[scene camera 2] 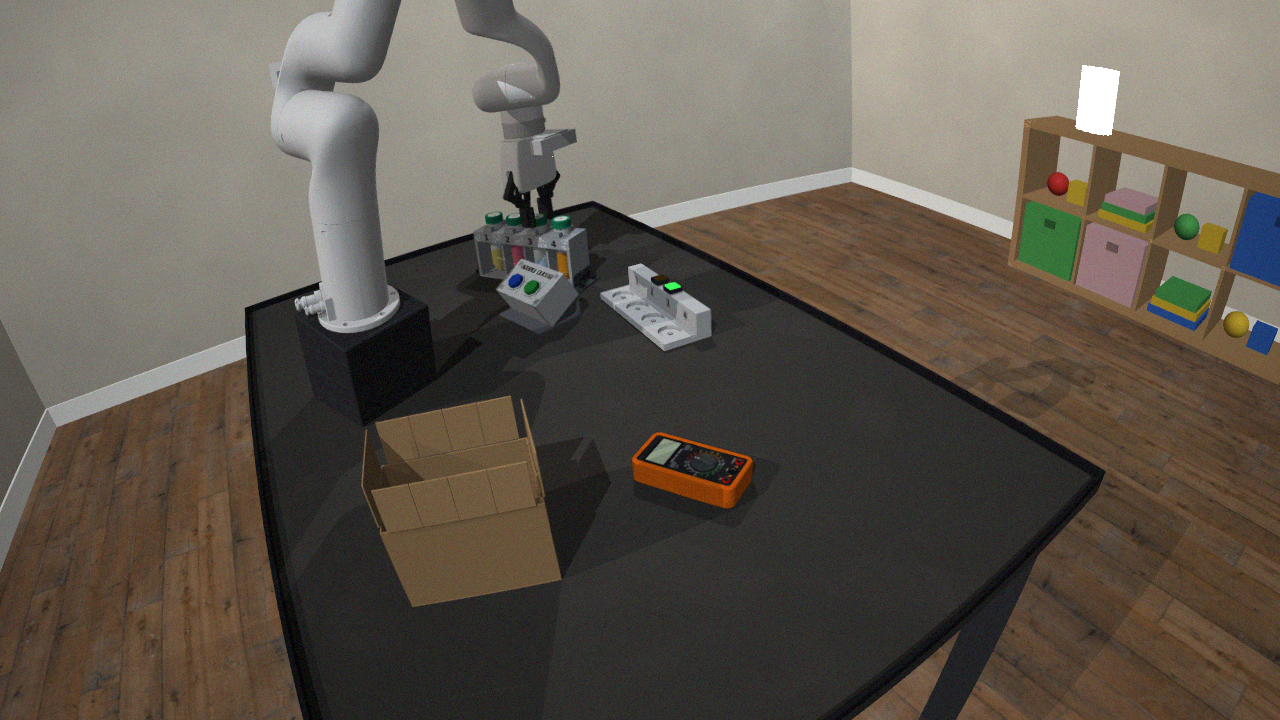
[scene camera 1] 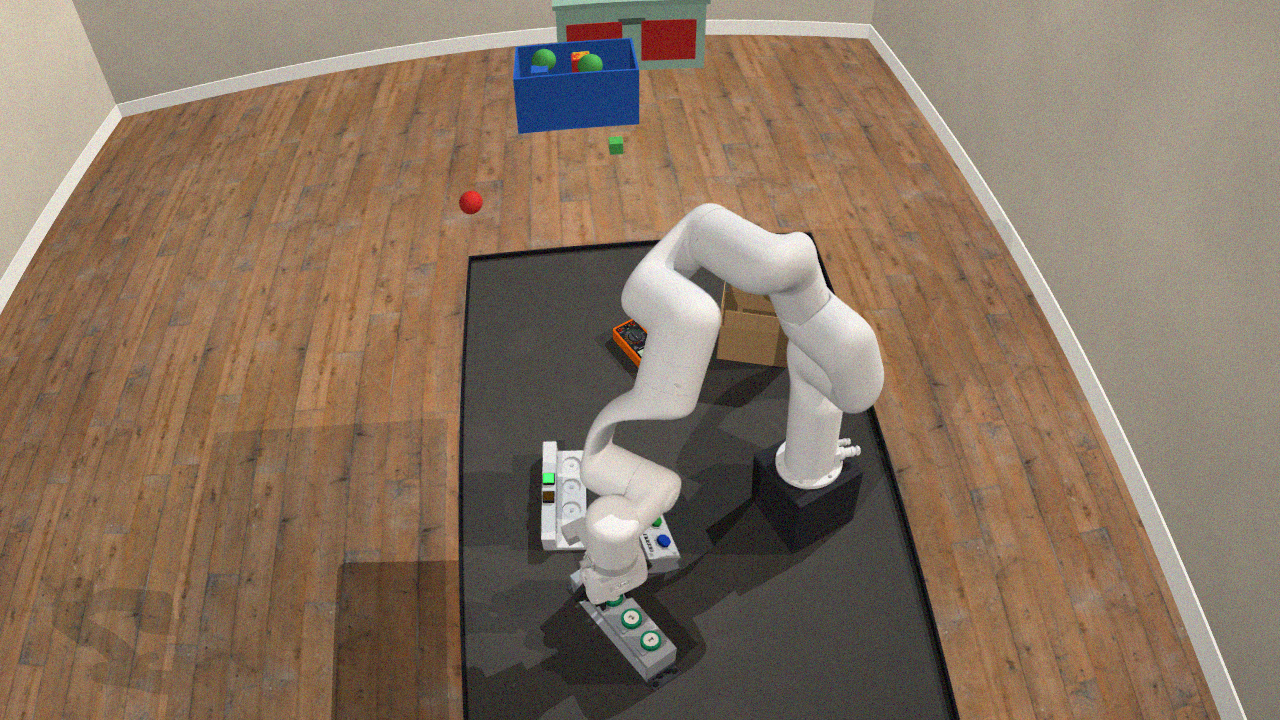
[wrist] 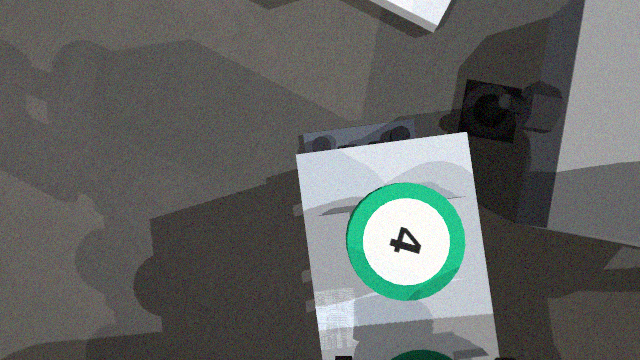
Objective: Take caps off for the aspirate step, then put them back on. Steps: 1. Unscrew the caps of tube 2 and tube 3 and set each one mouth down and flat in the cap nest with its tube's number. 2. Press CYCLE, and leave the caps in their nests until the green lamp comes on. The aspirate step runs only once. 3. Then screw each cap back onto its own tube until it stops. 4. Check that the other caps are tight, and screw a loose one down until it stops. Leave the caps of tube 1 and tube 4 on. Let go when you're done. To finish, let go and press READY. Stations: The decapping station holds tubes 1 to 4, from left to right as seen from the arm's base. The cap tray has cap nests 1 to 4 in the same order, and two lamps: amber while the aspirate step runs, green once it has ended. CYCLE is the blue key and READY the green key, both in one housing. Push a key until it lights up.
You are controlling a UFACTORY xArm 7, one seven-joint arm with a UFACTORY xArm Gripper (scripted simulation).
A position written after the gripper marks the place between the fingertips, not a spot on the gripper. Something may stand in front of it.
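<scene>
You can see the gripper (scene camera 2: 538, 222), (scene camera 1: 612, 597). There's a key housing as well, with the housing (scene camera 2: 548, 307), (scene camera 1: 663, 560), (wrist: 574, 181) visible in those views. And there's a cardboard box (scene camera 2: 439, 555), (scene camera 1: 752, 341), but in the wrist view the box is out of frame.
</scene>
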